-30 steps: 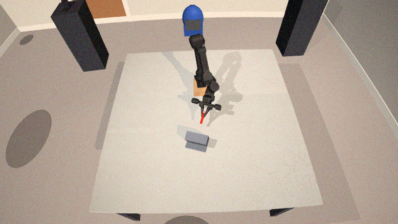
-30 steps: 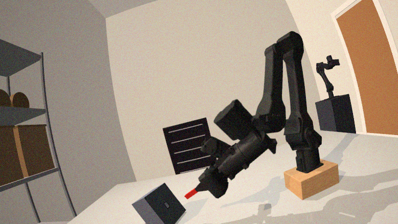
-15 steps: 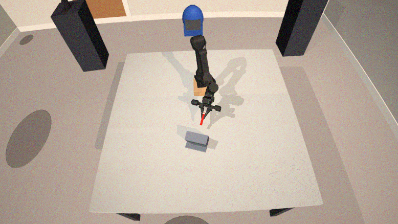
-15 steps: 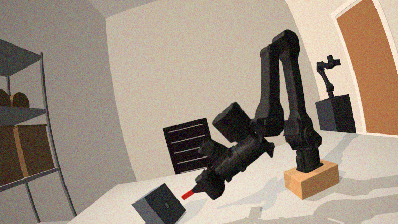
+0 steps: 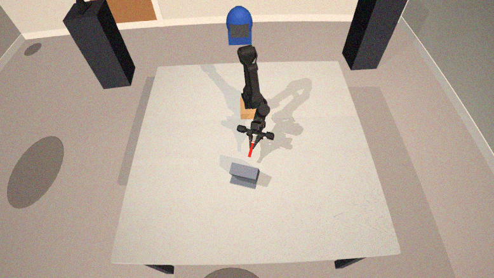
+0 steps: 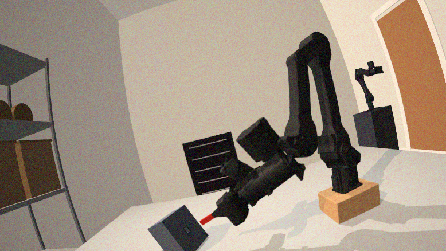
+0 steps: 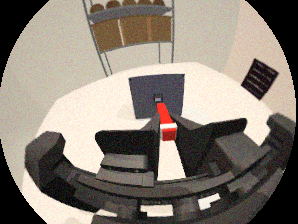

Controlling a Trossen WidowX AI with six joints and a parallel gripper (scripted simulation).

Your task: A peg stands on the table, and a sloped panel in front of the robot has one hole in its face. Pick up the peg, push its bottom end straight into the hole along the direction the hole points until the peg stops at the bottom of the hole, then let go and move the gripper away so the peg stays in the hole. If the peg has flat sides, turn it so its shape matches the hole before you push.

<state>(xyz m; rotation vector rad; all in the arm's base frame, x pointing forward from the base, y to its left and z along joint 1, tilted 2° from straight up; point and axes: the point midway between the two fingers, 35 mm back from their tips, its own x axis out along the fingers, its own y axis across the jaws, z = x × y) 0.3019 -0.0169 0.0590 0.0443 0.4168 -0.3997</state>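
The grey sloped panel is 100 mm ahead of my gripper tip, 50 mm below it and 40 mm to the right of it. From my gripper tip the other things lie so: red peg 10 mm to the left, 10 mm behind, 10 mm above.
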